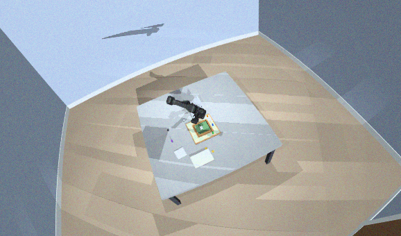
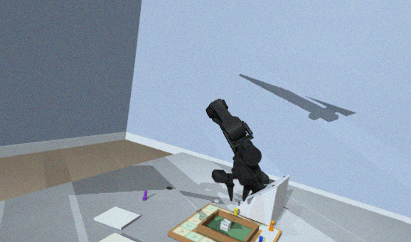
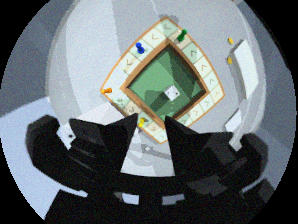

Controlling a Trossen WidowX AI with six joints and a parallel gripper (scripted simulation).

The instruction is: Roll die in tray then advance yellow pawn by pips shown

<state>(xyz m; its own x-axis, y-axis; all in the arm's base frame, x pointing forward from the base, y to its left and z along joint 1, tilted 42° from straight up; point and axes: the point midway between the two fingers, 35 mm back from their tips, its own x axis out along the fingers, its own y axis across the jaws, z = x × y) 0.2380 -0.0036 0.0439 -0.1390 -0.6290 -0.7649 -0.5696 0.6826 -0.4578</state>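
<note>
Right now my gripper tip is 60 mm past the yellow pawn, 10 mm to the left of it and 70 mm above it. The rest, counted from my gripper tip: green tray 50 mm ahead, 90 mm below; orange pawn 50 mm behind, 120 mm to the left, 70 mm below; white die 50 mm ahead, 10 mm to the right, 70 mm below.
</note>
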